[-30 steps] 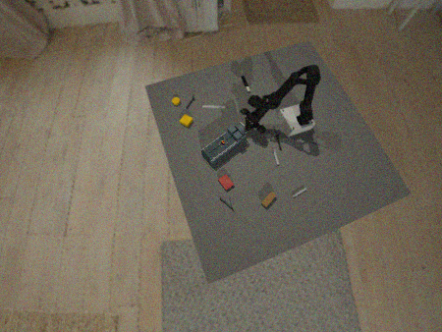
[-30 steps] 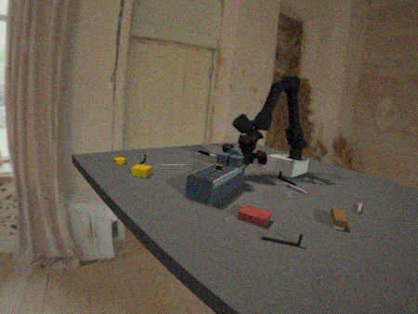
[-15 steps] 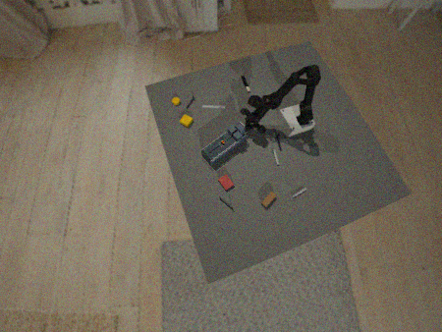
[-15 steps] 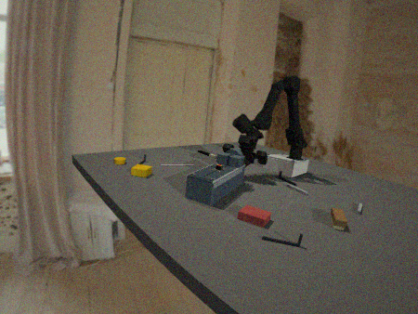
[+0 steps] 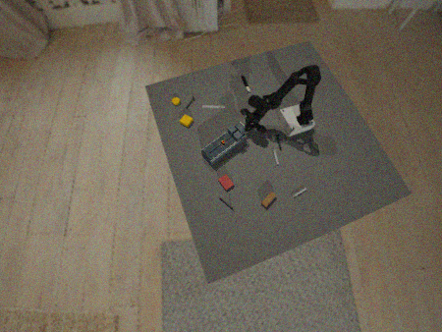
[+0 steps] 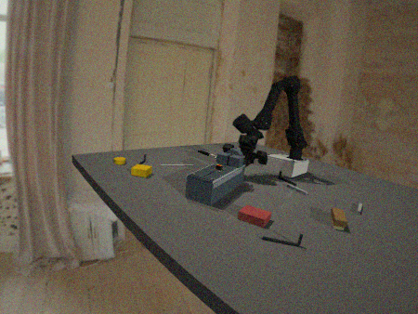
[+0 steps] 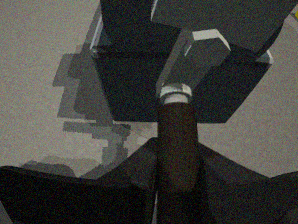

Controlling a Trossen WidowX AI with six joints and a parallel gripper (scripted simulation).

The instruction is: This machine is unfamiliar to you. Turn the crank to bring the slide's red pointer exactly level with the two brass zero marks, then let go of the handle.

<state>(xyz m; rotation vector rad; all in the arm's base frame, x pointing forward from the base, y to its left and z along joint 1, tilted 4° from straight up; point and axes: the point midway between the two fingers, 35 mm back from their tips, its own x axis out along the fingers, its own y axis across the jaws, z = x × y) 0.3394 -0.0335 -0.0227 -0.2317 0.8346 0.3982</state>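
My gripper tip is now 2 cm past the dark handle, 1 cm to the left of it and 3 cm below it. From my gripper tip the other things lie so: red pointer 15 cm ahead, 7 cm to the left, 5 cm above; yellow block 33 cm ahead, 16 cm to the right, 2 cm below; red block 18 cm ahead, 28 cm to the left, 2 cm below.
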